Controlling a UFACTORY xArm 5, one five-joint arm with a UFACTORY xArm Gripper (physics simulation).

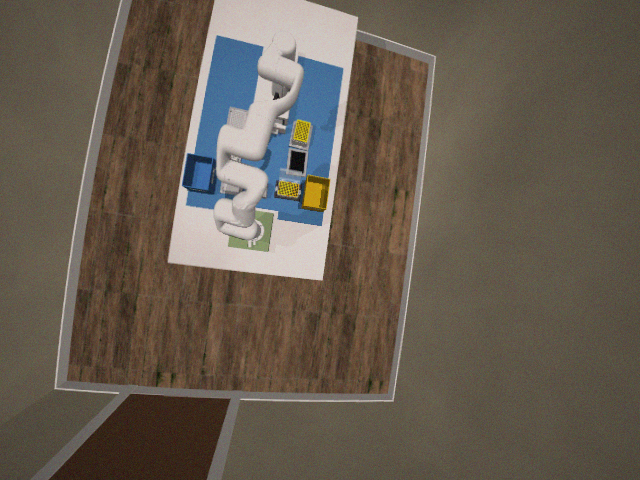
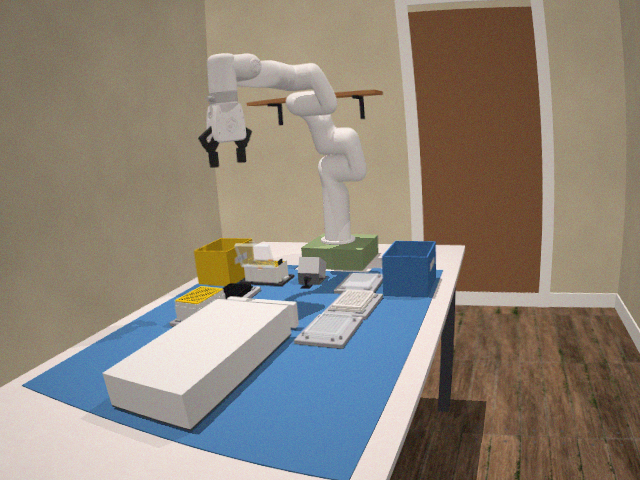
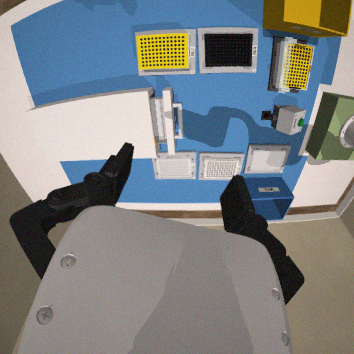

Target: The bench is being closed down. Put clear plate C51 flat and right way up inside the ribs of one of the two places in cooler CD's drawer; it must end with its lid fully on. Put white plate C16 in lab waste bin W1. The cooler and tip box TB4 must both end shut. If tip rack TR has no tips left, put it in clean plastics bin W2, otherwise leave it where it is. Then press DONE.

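Places are measured from the arm's base along level axes (x right, y ahead, z up), in metres.
Where they show: gripper, fingertip midpoint: [image 2: 228,164] [image 3: 180,172]; arm's base, origin of the base link: [image 2: 338,240] [image 3: 352,129].
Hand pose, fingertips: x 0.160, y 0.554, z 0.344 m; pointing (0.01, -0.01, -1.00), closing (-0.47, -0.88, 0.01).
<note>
Things, the pixels of their top centre, and the offset from my fingertips. "*": a spot on its surface instead.
- cooler, surface spot: [image 2: 201,341] * dx -0.044, dy +0.347, dz -0.332 m
- clear plate, middle of its top: [image 2: 329,322] [image 3: 173,168] [image 1: 237,120] dx -0.258, dy +0.092, dz -0.390 m
- white plate, middle of its top: [image 2: 353,298] [image 3: 220,169] dx -0.290, dy -0.080, dz -0.390 m
- tip box, middle of its top: [image 3: 300,66] [image 2: 265,258] [image 1: 288,188] dx +0.040, dy -0.309, dz -0.341 m
- yellow rack, middle of its top: [image 2: 199,294] [image 3: 161,50] [image 1: 302,130] dx +0.117, dy +0.037, dz -0.343 m
- black rack, middle of its top: [image 2: 231,290] [image 3: 229,49] [image 1: 297,161] dx +0.095, dy -0.132, dz -0.390 m
- blue bin, middle of its top: [image 2: 410,248] [image 3: 267,209] [image 1: 197,171] dx -0.441, dy -0.246, dz -0.296 m
- yellow bin, middle of its top: [image 2: 223,244] [image 1: 317,192] dx +0.199, dy -0.334, dz -0.296 m
- third holder, middle of its top: [image 2: 360,279] [image 3: 267,160] [image 1: 232,180] dx -0.283, dy -0.260, dz -0.396 m
- grey button box, middle of its top: [image 2: 311,255] [image 3: 297,124] dx -0.118, dy -0.312, dz -0.332 m
My gripper [image 2: 227,160] [image 3: 180,172] is open and empty, high above the bench. The cooler [image 2: 201,341] [image 3: 95,122] is a long white box; its drawer front [image 3: 169,120] stands a little out, so a strip of the drawer shows. A clear plate [image 2: 330,326] [image 3: 175,166] lies on the holder nearest the cooler. A white plate [image 2: 353,299] [image 3: 220,167] lies on the middle holder. The tip box [image 1: 287,189] [image 2: 266,272] [image 3: 294,65] has yellow tips and its lid up. A yellow rack [image 1: 301,131] [image 2: 199,296] [image 3: 162,51] and a black rack [image 1: 297,161] [image 3: 228,50] sit on holders. Plate labels are unreadable.
A blue bin [image 1: 199,173] [image 2: 408,271] [image 3: 275,186] and a yellow bin [image 1: 315,193] [image 2: 217,266] [image 3: 300,22] stand at opposite sides; I cannot read their labels. A third holder [image 2: 360,281] [image 3: 267,159] bears a pale flat piece. A grey button box [image 2: 311,268] [image 3: 287,120] stands near the green base [image 2: 336,256].
</note>
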